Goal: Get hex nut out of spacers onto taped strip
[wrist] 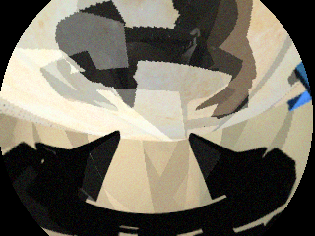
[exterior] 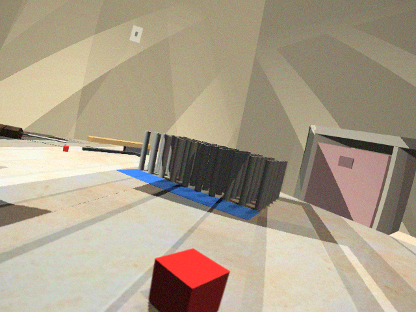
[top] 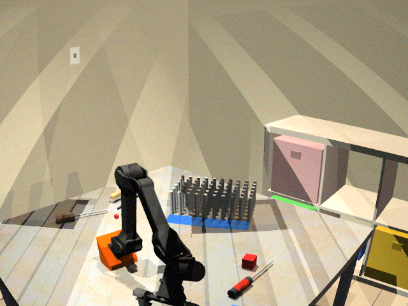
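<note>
The hook tool is 800 mm to the left of my gripper tip, 270 mm ahead of it and 20 mm below it. Round my gripper tip: blue taped strip (630 mm ahead, 380 mm to the left, 40 mm below); then tiny red cube (700 mm to the left, 380 mm ahead, 30 mm below); then hex nut (750 mm ahead, 500 mm to the left, 30 mm below).
</note>
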